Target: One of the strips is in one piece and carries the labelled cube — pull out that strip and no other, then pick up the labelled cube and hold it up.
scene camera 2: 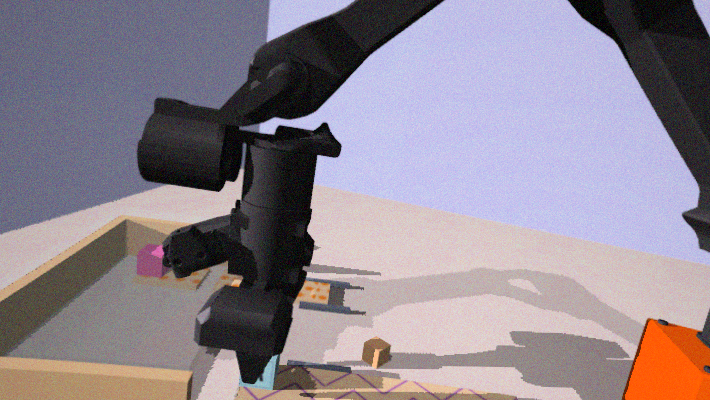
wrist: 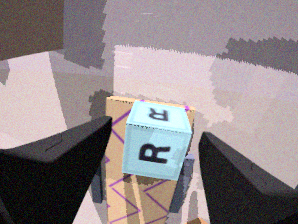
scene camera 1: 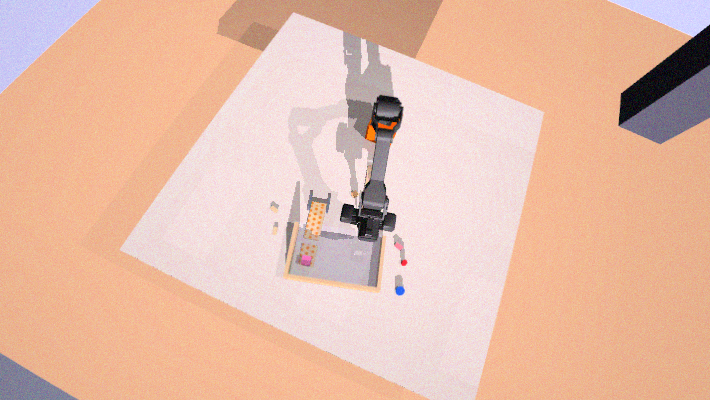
Labels:
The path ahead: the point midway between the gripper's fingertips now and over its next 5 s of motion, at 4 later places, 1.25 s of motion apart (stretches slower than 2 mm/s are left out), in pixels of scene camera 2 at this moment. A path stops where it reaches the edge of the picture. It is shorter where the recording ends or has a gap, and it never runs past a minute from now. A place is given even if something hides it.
My gripper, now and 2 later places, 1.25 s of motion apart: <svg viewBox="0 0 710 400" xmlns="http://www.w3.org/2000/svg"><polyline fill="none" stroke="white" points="256,363 324,338 399,312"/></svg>

